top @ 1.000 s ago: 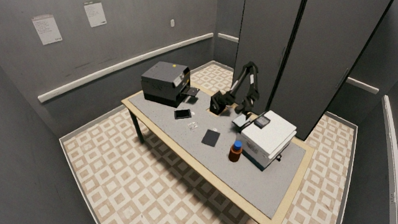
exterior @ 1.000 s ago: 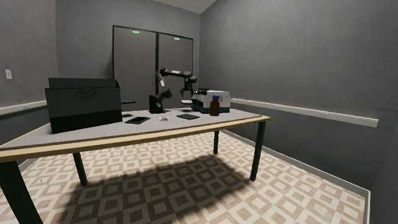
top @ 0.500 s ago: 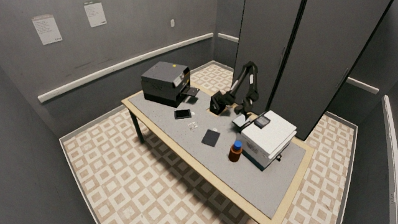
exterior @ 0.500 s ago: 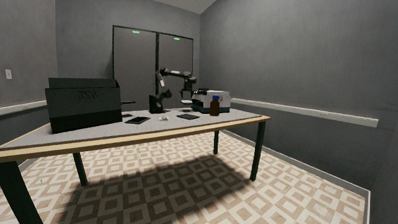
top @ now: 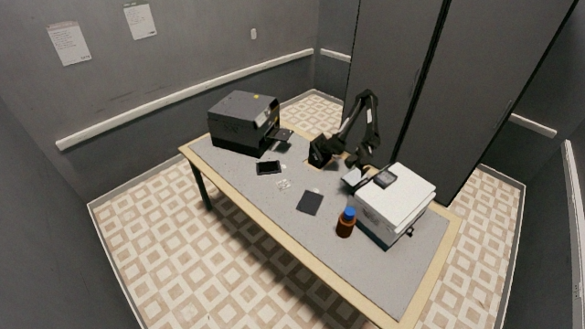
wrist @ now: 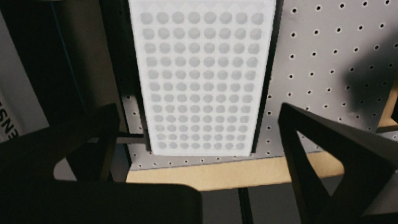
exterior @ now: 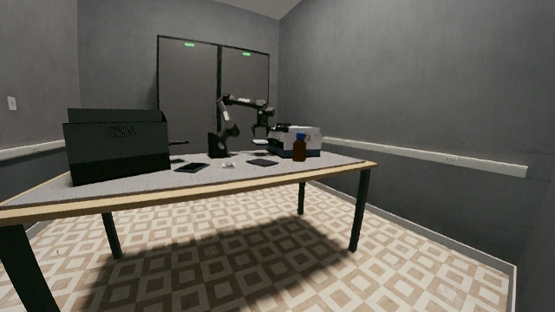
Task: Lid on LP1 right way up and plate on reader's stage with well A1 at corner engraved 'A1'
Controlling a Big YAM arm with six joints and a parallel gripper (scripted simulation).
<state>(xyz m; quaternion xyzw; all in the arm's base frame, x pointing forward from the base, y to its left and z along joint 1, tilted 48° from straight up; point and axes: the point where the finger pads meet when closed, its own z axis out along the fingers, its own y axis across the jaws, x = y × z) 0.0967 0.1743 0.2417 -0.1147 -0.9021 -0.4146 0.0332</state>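
Right now the white multi-well plate is 40 mm below my hand. From my hand the other things lie so: LP1 label: 460 mm to the right, 140 mm below, 110 mm ahead; then dark flat pad: 260 mm ahead, 140 mm below, 130 mm to the right; then brown capped bottle: 300 mm ahead, 120 mm to the left, 30 mm below.
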